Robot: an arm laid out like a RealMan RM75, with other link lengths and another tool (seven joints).
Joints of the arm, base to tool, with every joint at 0 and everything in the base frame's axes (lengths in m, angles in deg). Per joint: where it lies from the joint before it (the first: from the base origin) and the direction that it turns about. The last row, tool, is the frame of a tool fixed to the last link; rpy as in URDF.
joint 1: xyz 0 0 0.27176 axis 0 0 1
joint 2: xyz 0 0 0 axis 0 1 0
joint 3: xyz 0 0 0.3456 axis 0 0 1
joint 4: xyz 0 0 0 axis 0 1 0
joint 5: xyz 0 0 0.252 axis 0 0 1
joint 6: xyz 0 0 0 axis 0 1 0
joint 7: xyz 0 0 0.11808 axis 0 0 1
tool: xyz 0.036 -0.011 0.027 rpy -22.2 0 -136.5
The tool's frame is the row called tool.
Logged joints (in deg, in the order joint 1, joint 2, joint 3, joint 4, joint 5, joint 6, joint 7), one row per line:
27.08 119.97 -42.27 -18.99 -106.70 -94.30 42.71
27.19 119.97 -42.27 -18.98 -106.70 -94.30 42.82
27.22 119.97 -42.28 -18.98 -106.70 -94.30 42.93
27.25 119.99 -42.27 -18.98 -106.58 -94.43 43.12
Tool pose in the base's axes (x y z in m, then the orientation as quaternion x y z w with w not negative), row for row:
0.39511 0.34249 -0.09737 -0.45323 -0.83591 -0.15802 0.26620
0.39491 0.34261 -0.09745 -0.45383 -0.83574 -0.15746 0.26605
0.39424 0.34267 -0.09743 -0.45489 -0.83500 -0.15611 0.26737
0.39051 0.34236 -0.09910 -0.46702 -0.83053 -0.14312 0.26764
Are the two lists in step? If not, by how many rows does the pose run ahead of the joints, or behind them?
The pose runs 1 row ahead of the joints: the pose in row i belongs to the joints in row i + 1.
